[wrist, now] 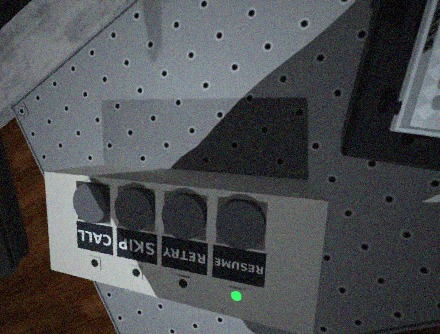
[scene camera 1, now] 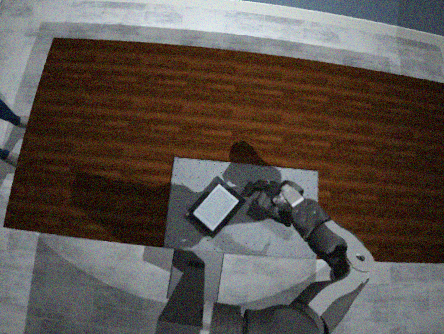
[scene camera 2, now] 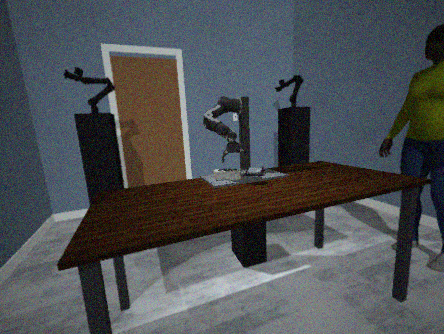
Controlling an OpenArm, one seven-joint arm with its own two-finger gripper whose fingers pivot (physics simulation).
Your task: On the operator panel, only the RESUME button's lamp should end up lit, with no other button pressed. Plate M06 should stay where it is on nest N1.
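Observation:
The operator panel point(scene camera 2: 227, 174) point(wrist: 296, 240) carries four round grey buttons. In the wrist view the RESUME lamp point(wrist: 236, 296) glows green. The RETRY lamp point(wrist: 183, 283), SKIP lamp point(wrist: 136, 272) and CALL lamp point(wrist: 95, 263) are dark. The RESUME button point(wrist: 241, 223) is uncovered, as are the other buttons. My gripper point(scene camera 2: 233, 156) is open and empty above the panel, apart from it; in scene camera 1 it hides the panel. A pale plate point(scene camera 1: 216, 207) point(wrist: 425, 100) sits in a black nest point(scene camera 1: 231, 215) point(wrist: 367, 115); no M06 or N1 marking is readable.
The perforated grey board point(scene camera 1: 295, 245) point(wrist: 210, 20) lies under the panel and nest, on the brown table point(scene camera 1: 125, 100) point(scene camera 2: 190, 210). The nest stands close beside the panel. Two dark pedestals with small arms and a person stand around the table.

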